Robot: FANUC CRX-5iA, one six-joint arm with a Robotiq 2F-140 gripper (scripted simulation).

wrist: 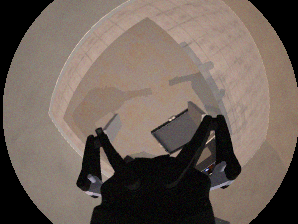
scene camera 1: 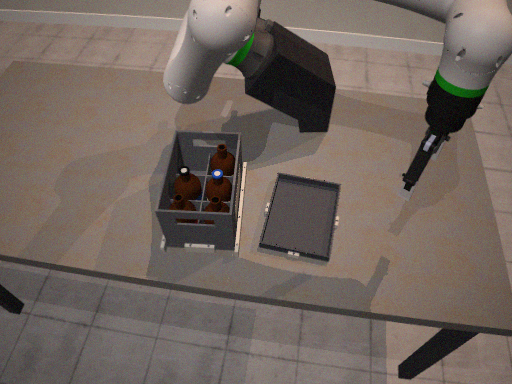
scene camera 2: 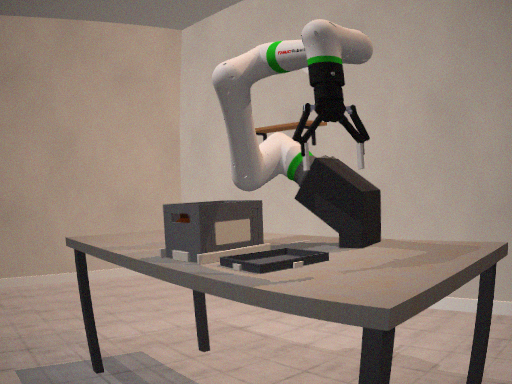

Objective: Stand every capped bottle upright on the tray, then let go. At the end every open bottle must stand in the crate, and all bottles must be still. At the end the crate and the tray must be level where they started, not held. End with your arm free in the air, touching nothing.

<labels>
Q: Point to a grey crate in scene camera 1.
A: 182, 152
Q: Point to a dark tray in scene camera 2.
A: At 245, 260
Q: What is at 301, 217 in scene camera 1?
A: A dark tray.
</labels>
